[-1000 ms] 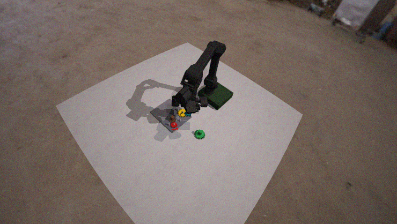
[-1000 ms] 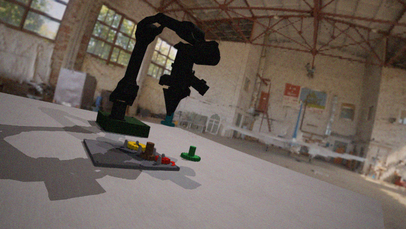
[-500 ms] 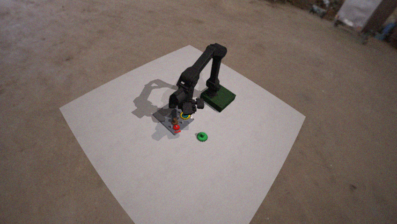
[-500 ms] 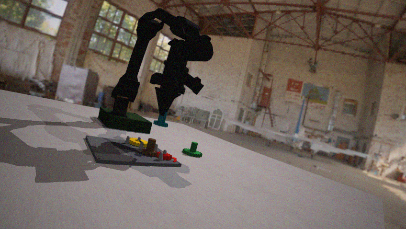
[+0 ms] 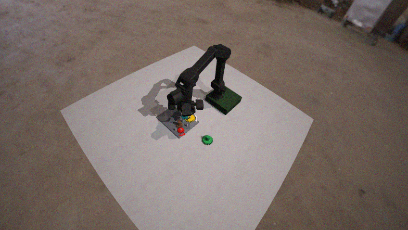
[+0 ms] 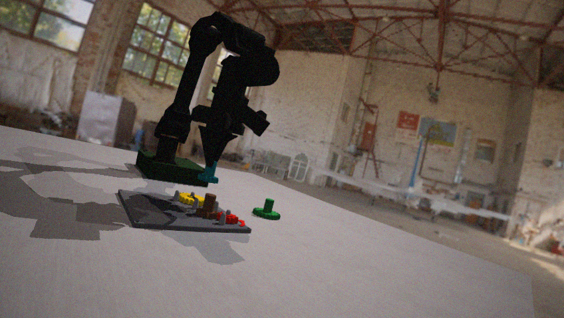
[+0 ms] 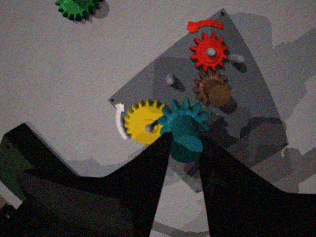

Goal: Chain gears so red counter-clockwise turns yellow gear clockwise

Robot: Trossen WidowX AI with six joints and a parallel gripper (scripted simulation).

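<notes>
Right now the brown gear is 40 mm ahead of my gripper tip and 70 mm below it. Also, from my gripper tip: teal gear: 10 mm below; then yellow gear: 50 mm behind, 10 mm to the right, 80 mm below; then red gear: 50 mm ahead, 40 mm to the left, 80 mm below.
</notes>
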